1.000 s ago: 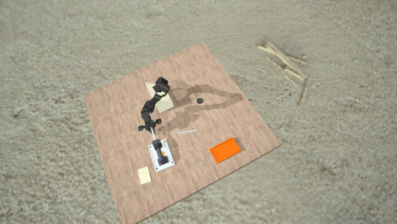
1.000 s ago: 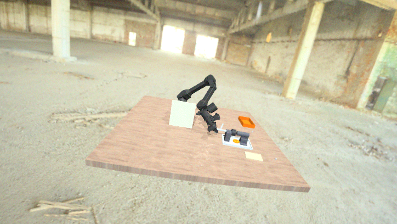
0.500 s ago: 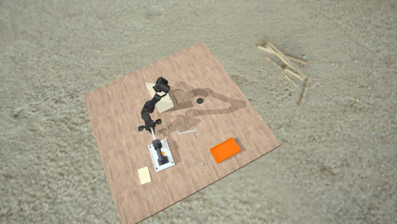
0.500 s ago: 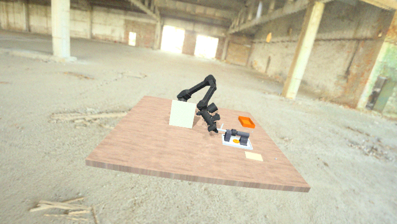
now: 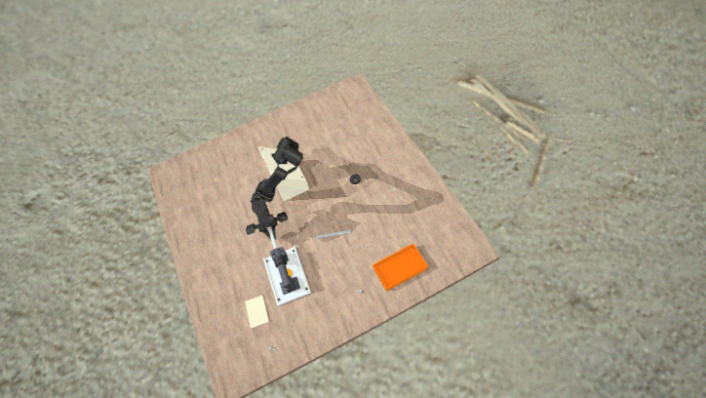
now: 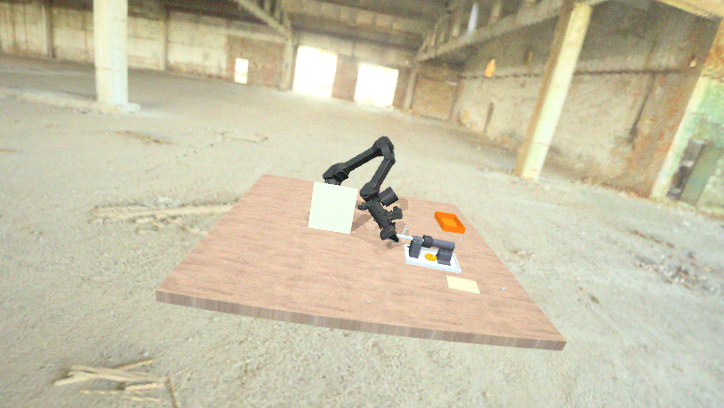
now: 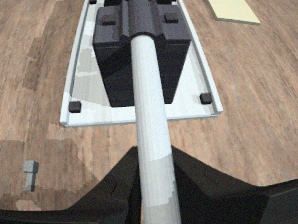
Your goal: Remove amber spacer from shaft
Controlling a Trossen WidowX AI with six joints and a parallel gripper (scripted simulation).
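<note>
Right now my gripper tip is 5 cm short of the shaft, 2 cm below it and 1 cm to the left of it. From my gripper tip the other things lie so: amber spacer (15 cm ahead, 5 cm below, 3 cm to the right); then dark spacer (10 cm ahead, 2 cm to the right, 2 cm above); then grey rod (24 cm to the left, 10 cm ahead, 5 cm below).
</note>
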